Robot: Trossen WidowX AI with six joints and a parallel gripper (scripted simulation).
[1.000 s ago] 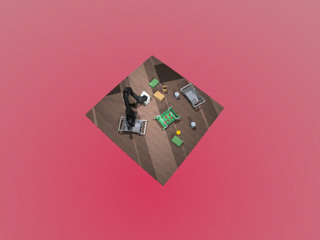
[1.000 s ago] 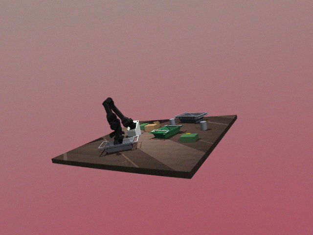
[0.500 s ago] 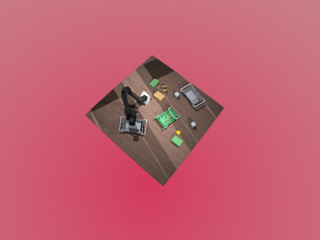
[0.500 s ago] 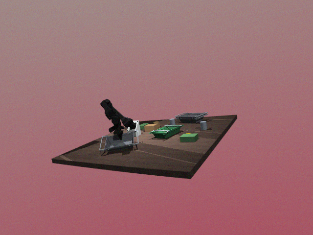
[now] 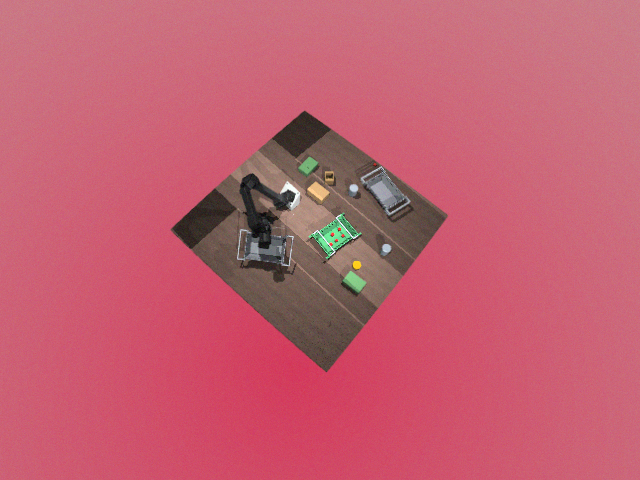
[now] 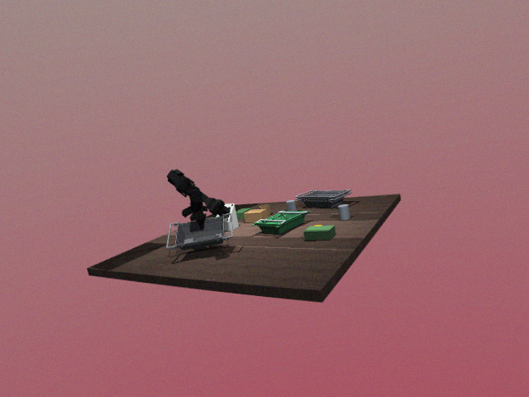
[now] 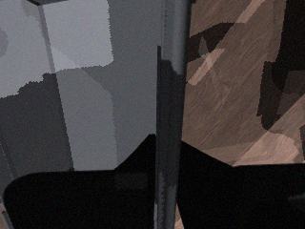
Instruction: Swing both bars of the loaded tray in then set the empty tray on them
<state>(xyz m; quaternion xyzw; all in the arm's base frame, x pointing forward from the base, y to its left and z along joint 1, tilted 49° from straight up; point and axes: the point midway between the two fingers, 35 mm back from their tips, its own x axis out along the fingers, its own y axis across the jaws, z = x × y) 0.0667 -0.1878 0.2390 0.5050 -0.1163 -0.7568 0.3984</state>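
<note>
The grey tray is 6 cm to the right of my gripper tip and 4 cm ahead of it. From my gripper tip the other things lie so: brown crate (60 cm to the left, 8 cm below, 3 cm ahead); yellow disc (52 cm ahead, 21 cm to the left, 8 cm below).
</note>
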